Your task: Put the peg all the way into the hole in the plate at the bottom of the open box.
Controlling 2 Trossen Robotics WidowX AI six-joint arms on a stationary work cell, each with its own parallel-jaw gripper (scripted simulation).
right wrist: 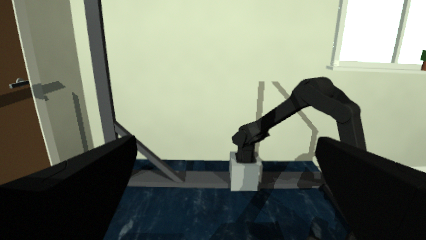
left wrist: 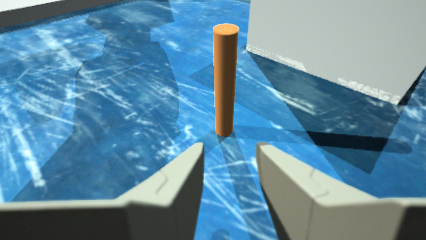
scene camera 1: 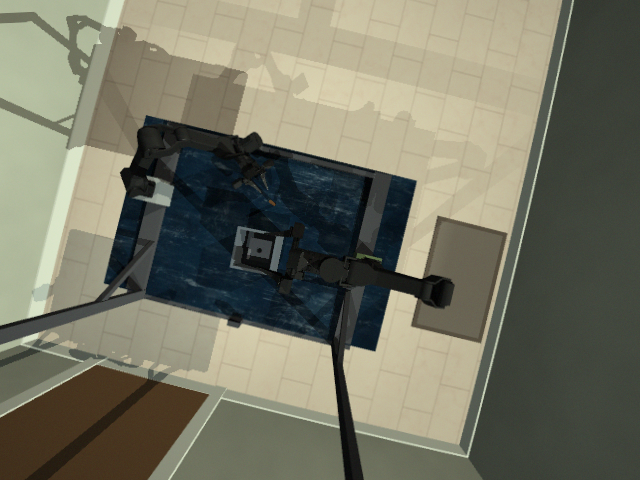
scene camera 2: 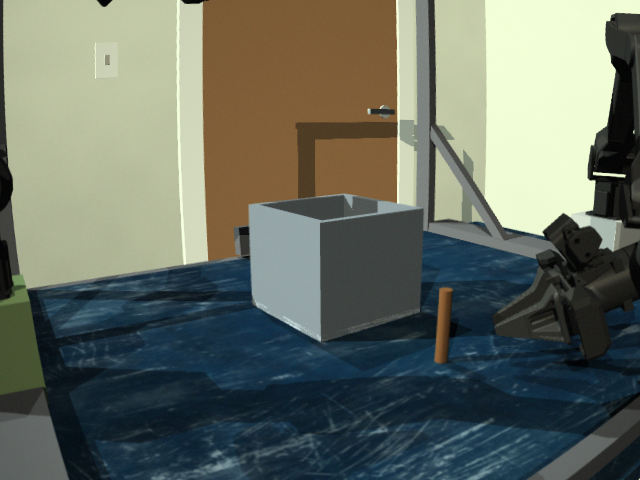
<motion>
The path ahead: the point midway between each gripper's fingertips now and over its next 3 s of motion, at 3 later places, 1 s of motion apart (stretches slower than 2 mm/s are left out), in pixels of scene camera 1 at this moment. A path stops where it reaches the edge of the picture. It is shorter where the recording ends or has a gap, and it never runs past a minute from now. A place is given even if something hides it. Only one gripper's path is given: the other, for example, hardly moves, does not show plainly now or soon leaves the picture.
My right gripper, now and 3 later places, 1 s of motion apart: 260, 250; 245, 221; 264, 200; 270, 199
</motion>
